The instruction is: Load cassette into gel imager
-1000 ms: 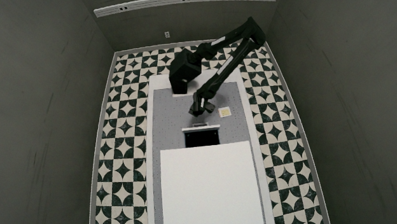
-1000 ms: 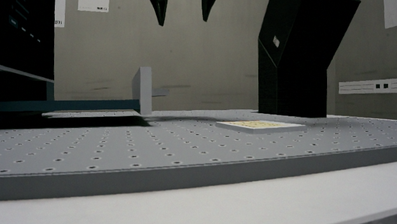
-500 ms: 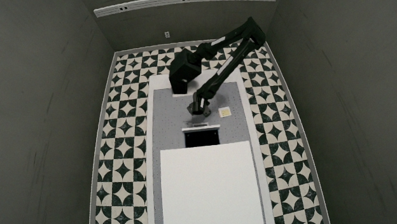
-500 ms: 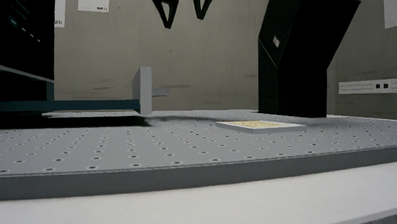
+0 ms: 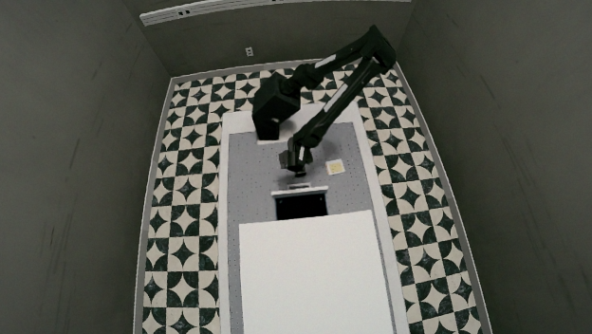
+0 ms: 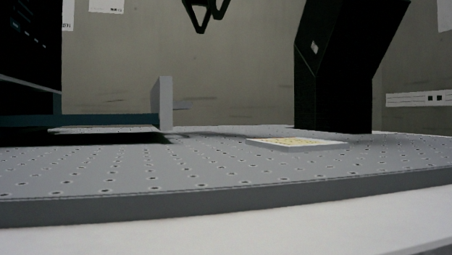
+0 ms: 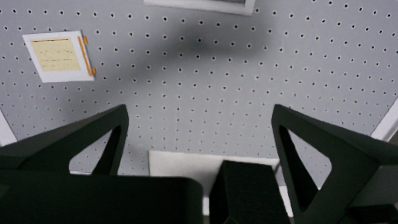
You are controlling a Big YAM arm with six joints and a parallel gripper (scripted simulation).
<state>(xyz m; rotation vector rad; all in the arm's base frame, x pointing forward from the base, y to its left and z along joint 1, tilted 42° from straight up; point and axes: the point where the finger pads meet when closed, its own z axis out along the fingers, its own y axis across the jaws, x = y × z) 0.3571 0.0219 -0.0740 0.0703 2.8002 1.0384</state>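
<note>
The cassette FINISHED is 21 cm to the left of my hand, 20 cm below it and 3 cm behind it. From my hand the other things lie so: drawer: 20 cm ahead, 16 cm below, 1 cm to the right.
</note>
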